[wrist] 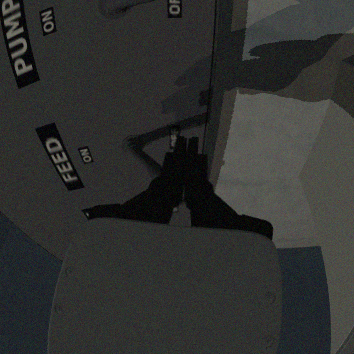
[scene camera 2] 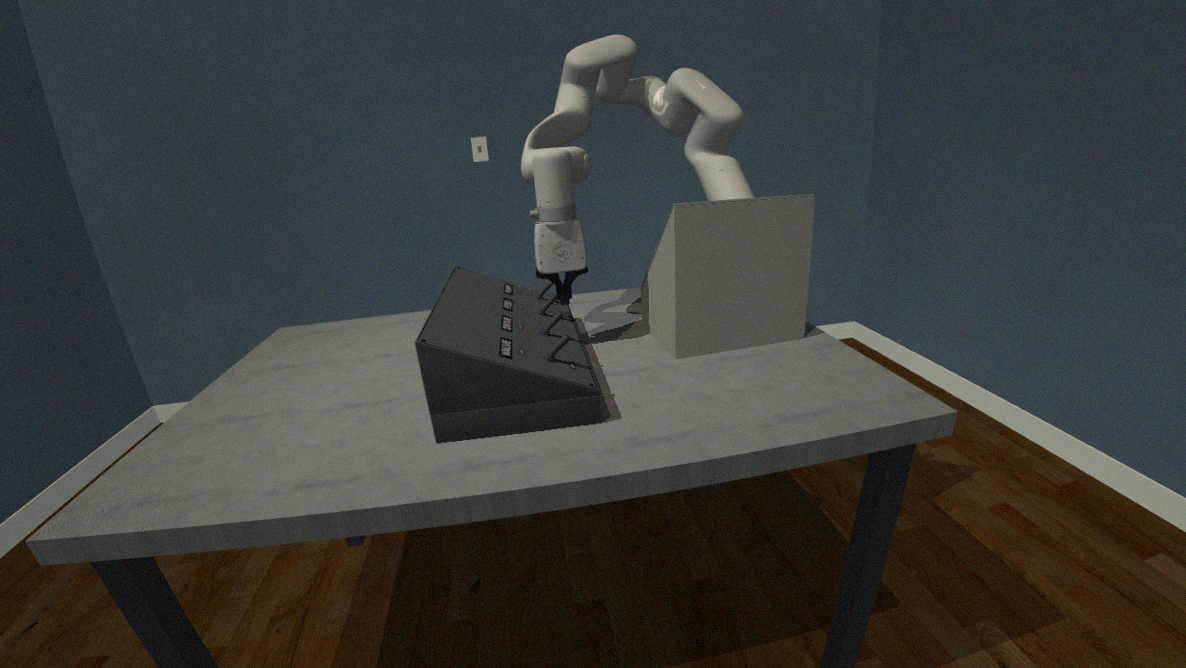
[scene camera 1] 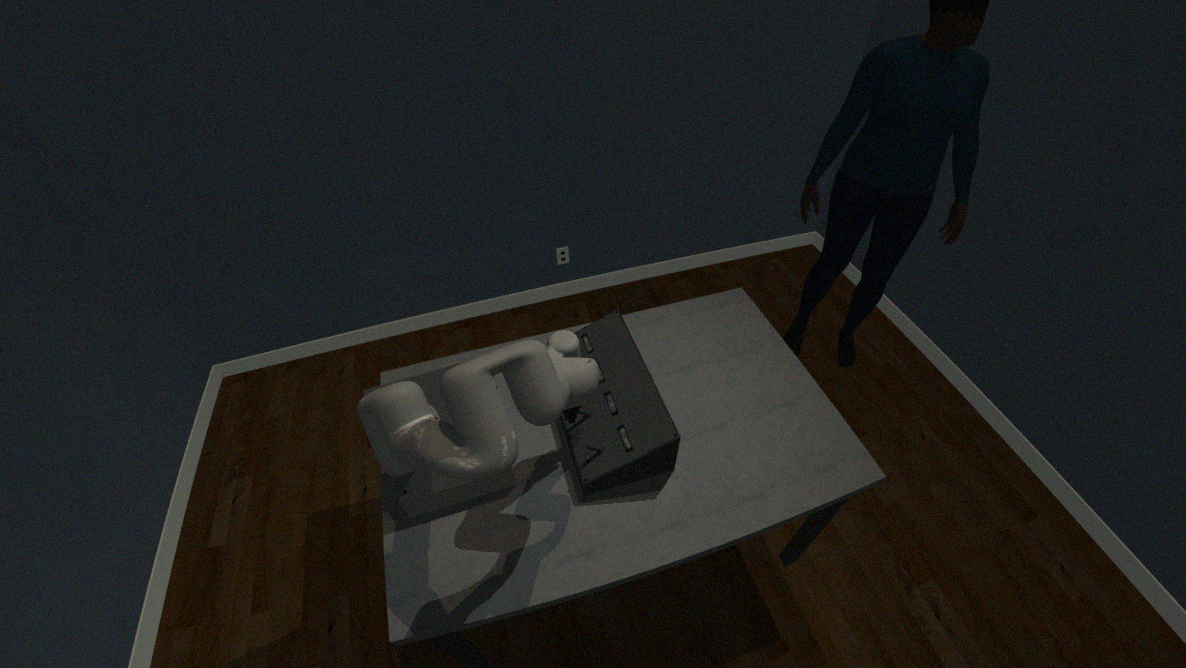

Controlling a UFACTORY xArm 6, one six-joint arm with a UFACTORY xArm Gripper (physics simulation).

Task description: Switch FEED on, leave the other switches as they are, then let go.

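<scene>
A dark sloped switch panel stands on the table. In the wrist view the FEED label is at the left, with its ON label beside it. The FEED switch lever leans toward the OFF side; its end is hidden behind the fingers. Its OFF label is partly covered by the fingertips. My gripper is shut and empty, low over the panel's lower edge, on the OFF side of the lever. Whether it touches the lever cannot be told. The arm hides it in scene camera 1.
The PUMP label and part of its switch lever lie above FEED in the wrist view. A pale upright block stands on the table near the arm's base. A person stands beyond the table.
</scene>
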